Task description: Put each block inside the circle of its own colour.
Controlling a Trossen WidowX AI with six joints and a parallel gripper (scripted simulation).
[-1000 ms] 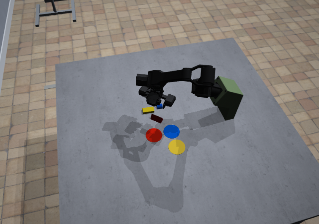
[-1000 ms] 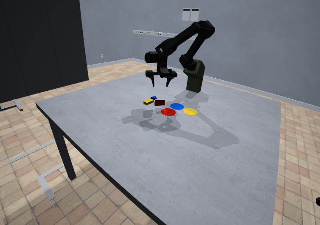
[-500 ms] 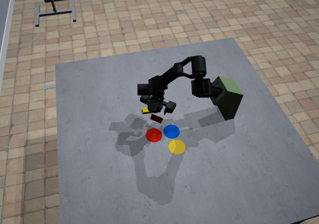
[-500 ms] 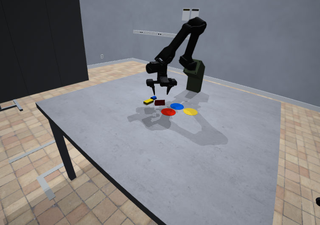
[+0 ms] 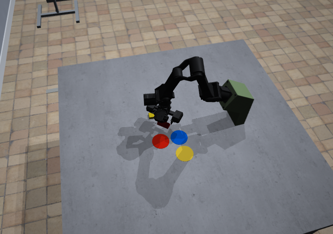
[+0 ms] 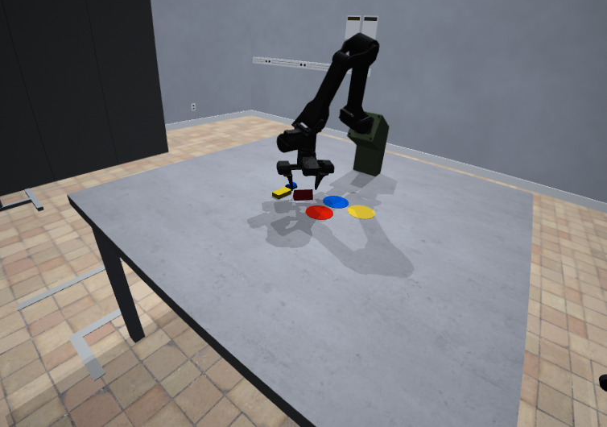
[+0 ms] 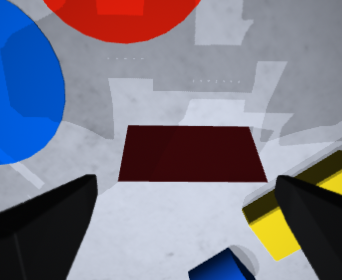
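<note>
The dark red block lies 50 mm below my hand. Also, from my hand: blue block: 50 mm behind, 70 mm to the right, 60 mm below; then yellow block: 20 mm ahead, 70 mm to the right, 60 mm below; then red circle: 70 mm ahead, 90 mm to the left, 60 mm below.
</note>
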